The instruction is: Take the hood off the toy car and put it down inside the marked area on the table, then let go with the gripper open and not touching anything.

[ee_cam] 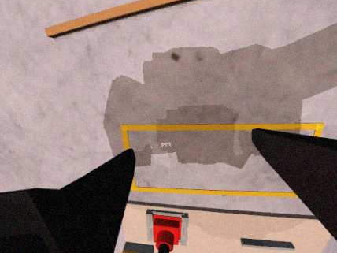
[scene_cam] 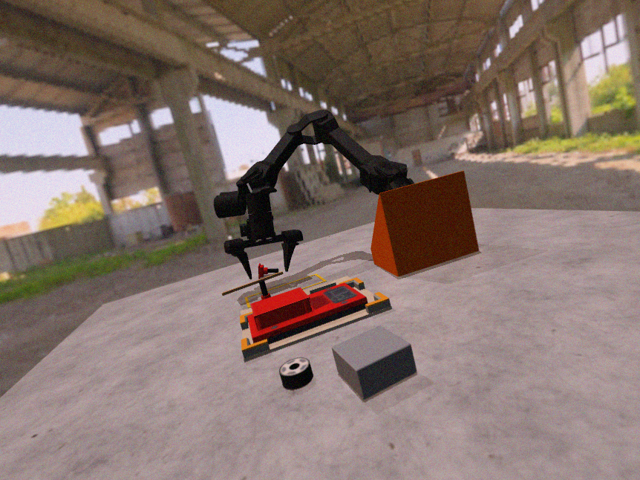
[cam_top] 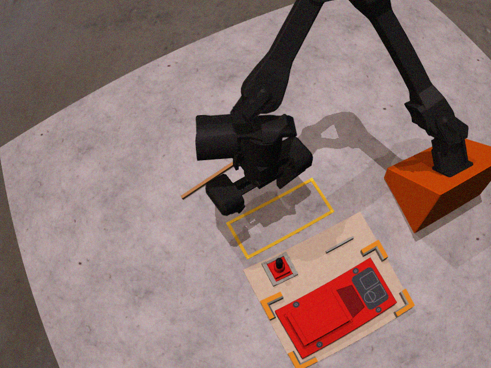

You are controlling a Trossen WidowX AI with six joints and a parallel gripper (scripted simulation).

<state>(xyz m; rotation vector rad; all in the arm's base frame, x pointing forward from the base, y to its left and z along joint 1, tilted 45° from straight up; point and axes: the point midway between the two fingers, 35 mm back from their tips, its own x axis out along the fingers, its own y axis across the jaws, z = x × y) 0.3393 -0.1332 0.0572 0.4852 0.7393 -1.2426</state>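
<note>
Right now my gripper tip is 260 mm to the right of the red hood and 10 mm past it. The rest, counted from my gripper tip: thin wooden stick 100 mm to the right, 50 mm ahead, 30 mm below; then black wheel 430 mm to the left, 30 mm below, 10 mm behind.
</note>
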